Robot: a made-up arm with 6 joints.
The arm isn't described. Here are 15 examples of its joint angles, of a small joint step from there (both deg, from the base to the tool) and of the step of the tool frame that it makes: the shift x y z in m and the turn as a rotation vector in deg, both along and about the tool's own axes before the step.
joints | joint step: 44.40 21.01 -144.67 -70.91 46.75 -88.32 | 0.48 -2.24 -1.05 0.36 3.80 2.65
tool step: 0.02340 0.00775 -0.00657 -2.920 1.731 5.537
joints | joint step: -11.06 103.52 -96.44 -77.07 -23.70 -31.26 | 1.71 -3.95 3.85 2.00 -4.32 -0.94
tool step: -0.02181 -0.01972 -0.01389 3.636 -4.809 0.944
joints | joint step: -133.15 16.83 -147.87 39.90 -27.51 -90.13 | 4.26 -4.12 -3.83 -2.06 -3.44 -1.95
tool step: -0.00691 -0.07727 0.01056 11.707 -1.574 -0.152
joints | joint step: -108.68 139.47 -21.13 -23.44 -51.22 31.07 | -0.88 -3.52 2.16 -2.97 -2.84 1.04
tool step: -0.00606 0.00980 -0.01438 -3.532 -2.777 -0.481
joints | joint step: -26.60 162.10 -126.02 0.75 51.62 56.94 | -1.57 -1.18 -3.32 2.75 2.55 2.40
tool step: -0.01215 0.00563 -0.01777 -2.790 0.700 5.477
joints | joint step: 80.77 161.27 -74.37 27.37 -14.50 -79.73 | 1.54 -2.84 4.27 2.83 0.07 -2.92
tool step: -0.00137 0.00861 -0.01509 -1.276 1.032 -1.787
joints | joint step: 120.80 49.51 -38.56 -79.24 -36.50 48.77 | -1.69 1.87 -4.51 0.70 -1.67 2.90
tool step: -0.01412 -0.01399 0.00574 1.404 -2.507 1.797
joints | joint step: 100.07 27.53 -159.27 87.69 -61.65 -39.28 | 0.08 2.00 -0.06 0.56 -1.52 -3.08
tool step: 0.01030 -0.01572 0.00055 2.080 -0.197 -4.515
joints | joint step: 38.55 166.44 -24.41 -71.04 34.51 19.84 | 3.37 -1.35 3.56 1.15 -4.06 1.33
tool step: 0.00150 0.01586 -0.00518 -0.764 -0.735 -0.265
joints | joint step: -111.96 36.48 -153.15 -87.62 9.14 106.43 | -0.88 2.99 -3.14 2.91 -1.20 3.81
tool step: 0.01588 0.00379 0.00236 -1.524 0.719 5.965
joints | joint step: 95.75 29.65 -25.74 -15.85 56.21 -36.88 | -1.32 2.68 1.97 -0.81 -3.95 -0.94
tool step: -0.00293 -0.00148 0.00824 -0.048 1.075 -1.424
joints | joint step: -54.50 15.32 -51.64 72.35 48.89 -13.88 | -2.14 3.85 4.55 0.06 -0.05 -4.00
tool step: 0.00325 -0.03094 0.01763 6.046 2.619 1.612
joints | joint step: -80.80 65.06 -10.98 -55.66 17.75 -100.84 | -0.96 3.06 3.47 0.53 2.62 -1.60
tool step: -0.01966 0.01394 0.00645 -5.623 -6.456 -2.024
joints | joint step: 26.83 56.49 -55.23 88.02 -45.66 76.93 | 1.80 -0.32 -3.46 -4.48 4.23 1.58
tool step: 0.02594 -0.00601 -0.00416 4.372 6.881 1.148
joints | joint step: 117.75 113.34 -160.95 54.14 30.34 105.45 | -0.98 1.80 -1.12 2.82 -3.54 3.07
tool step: -0.00878 0.00890 0.00201 -3.437 1.246 5.296
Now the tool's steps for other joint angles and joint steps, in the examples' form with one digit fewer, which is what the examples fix.
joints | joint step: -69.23 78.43 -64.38 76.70 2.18 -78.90 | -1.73 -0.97 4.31 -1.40 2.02 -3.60
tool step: 0.0202 -0.0031 -0.0044 -0.56 3.85 -4.47
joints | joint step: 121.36 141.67 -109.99 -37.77 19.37 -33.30 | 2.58 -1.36 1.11 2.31 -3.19 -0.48
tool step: -0.0273 0.0013 -0.0108 0.99 -5.06 0.10
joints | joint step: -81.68 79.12 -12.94 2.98 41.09 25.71 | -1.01 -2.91 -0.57 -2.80 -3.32 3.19
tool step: -0.0103 -0.0004 -0.0048 -1.75 -6.76 1.96
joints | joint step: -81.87 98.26 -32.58 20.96 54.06 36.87 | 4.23 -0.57 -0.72 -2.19 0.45 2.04
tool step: 0.0059 0.0021 0.0008 2.61 -2.09 -3.35
